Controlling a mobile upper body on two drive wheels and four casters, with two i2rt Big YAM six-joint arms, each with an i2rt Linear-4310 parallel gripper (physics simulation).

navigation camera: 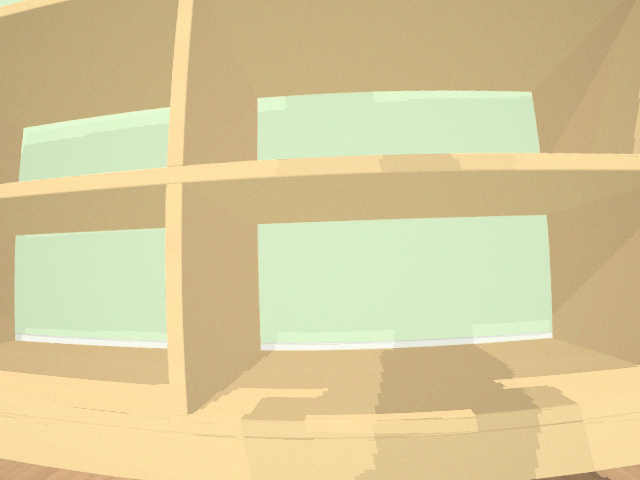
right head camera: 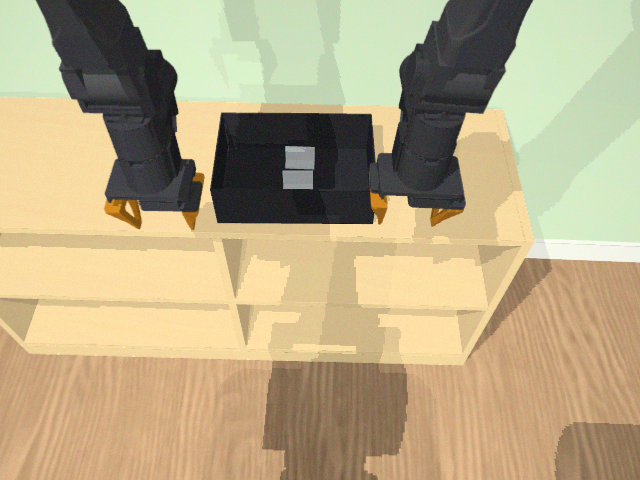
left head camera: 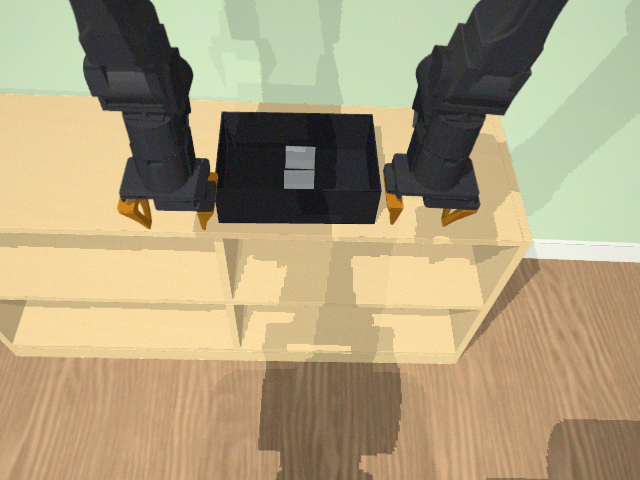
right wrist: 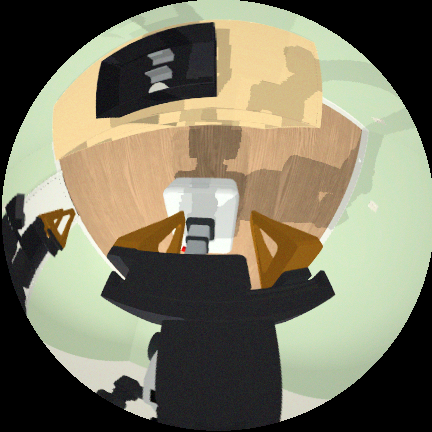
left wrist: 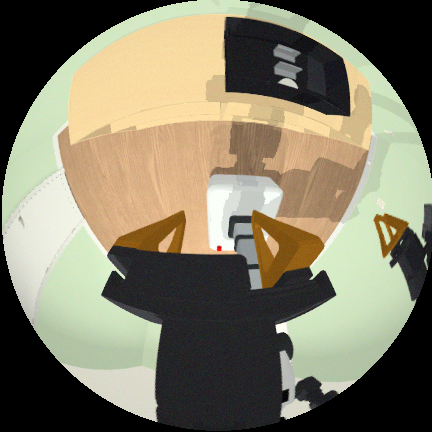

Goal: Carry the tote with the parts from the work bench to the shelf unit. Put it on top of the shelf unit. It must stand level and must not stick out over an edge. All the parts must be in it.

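Places are measured from the left arm's base along level axes (x right, y back, z down), in centimetres.
Pixels of known places: left gripper, fingertip midpoint: (right head camera: 166, 226) (left head camera: 177, 226) (right wrist: 68, 210) (left wrist: 218, 214); right gripper, fingertip midpoint: (right head camera: 405, 221) (left head camera: 417, 222) (right wrist: 217, 215) (left wrist: 379, 215).
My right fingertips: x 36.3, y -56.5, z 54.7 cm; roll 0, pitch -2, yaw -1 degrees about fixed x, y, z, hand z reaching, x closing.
For each thing: its top centre in the pictures, then the offset to it from my right fingertips. Level surfaces: height alone.
- black tote at its top centre: (left head camera: 297, 149) (right head camera: 295, 149) (left wrist: 301, 55) (right wrist: 142, 60) dx -17.0, dy -27.8, dz +15.3 cm
- round whitish part at its top centre: (left wrist: 288, 86) (right wrist: 156, 90) dx -16.5, dy -21.2, dz +22.6 cm
- Wood floor at its surface level: dz +86.3 cm
The black tote (left head camera: 297, 209) (right head camera: 294, 209) (left wrist: 250, 60) (right wrist: 195, 60) stands upright and looks level on top of the light wood shelf unit (left head camera: 62, 170) (right head camera: 51, 170) (left wrist: 150, 70) (right wrist: 265, 55) (navigation camera: 174, 289), inside its edges. Two grey blocks, one (left head camera: 300, 156) (right head camera: 299, 157) behind the other (left head camera: 298, 179) (right head camera: 297, 179), lie in it. A round whitish part (left wrist: 287, 83) (right wrist: 158, 88) shows there in the wrist views; the front wall hides it from the head cameras. My left gripper (left head camera: 177, 228) (right head camera: 166, 227) (left wrist: 218, 214) and right gripper (left head camera: 418, 224) (right head camera: 406, 224) (right wrist: 217, 213) are open and empty, apart from the tote.
A pale green wall (left head camera: 382, 51) (right head camera: 382, 51) rises behind the shelf unit. Wood floor (left head camera: 155, 413) (right head camera: 155, 413) lies in front of it. My white base (left wrist: 217, 200) (right wrist: 227, 200) shows below the grippers. The work bench does not show in the head views.
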